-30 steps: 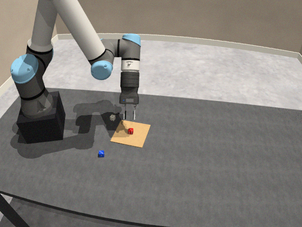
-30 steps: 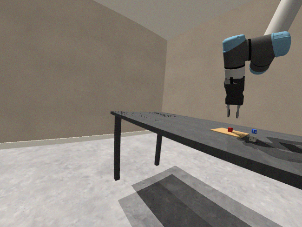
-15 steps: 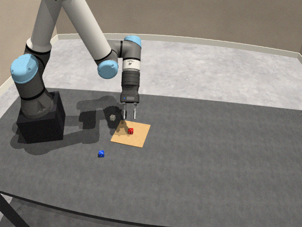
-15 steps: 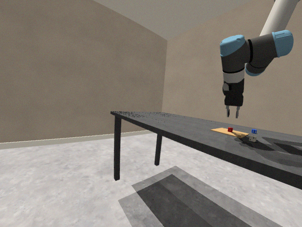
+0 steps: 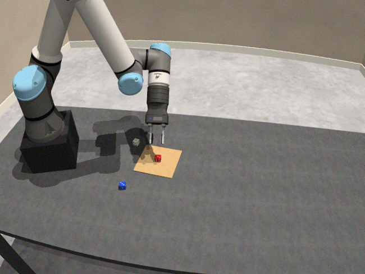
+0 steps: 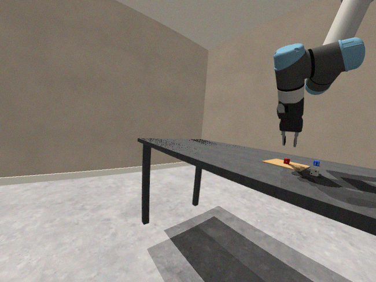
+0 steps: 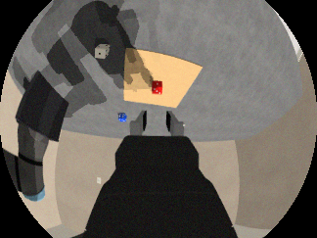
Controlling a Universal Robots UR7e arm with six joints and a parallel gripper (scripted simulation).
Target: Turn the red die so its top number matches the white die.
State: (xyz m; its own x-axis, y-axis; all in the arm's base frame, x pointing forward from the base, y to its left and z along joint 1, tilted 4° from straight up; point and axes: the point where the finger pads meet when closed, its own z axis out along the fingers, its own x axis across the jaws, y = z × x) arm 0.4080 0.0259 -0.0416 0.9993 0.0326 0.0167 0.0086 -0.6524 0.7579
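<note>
Now: hand 1 cm to the left of the red die and 8 cm above it. The rest, counted from my hand: blue die 10 cm behind, 15 cm to the right, 9 cm below; white die 10 cm behind, 7 cm to the left, 9 cm below; tan mat 1 cm to the right, 9 cm below.
</note>
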